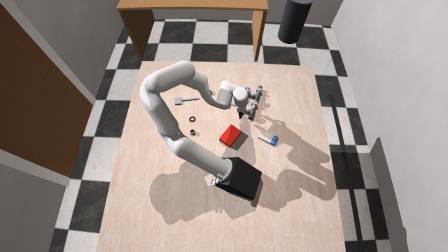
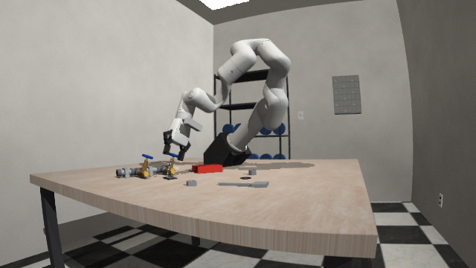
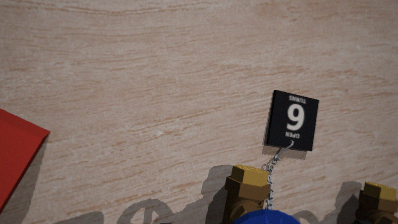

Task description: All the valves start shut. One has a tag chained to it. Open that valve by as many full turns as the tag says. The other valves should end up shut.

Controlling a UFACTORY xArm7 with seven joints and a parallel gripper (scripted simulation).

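Right now my hand is 8 cm above the black tag, 7 cm short of it and 6 cm to the right of it. From my hand the other things lie so: red block (17 cm behind, 7 cm below, 2 cm to the left); white box (20 cm to the right, 12 cm behind, 8 cm below); grey flat tool (39 cm to the left, 8 cm below).
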